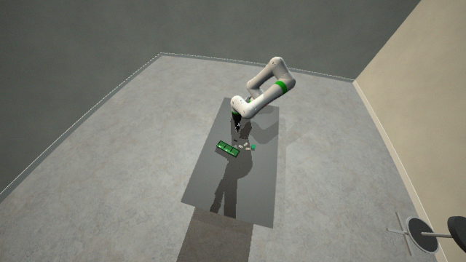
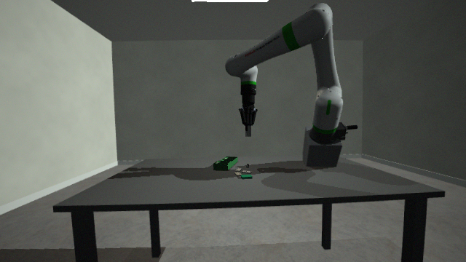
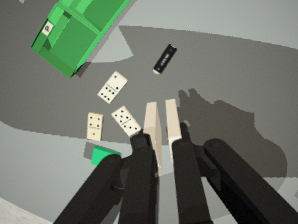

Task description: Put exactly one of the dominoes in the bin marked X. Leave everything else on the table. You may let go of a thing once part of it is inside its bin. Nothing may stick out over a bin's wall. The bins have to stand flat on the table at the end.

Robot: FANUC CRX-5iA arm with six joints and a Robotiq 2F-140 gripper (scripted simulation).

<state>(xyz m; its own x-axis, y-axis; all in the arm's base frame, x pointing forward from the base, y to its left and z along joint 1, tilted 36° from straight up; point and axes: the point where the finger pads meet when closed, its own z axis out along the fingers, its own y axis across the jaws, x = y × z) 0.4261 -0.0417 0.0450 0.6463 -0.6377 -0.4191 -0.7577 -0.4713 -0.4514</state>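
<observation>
The green three-compartment bin is 20 cm below my hand, 14 cm ahead of it and 5 cm to the right of it. The rest, counted from my hand: green block 22 cm below, 21 cm to the left, 1 cm ahead; then small dark piece 21 cm below, 1 cm to the right, 1 cm ahead.
</observation>
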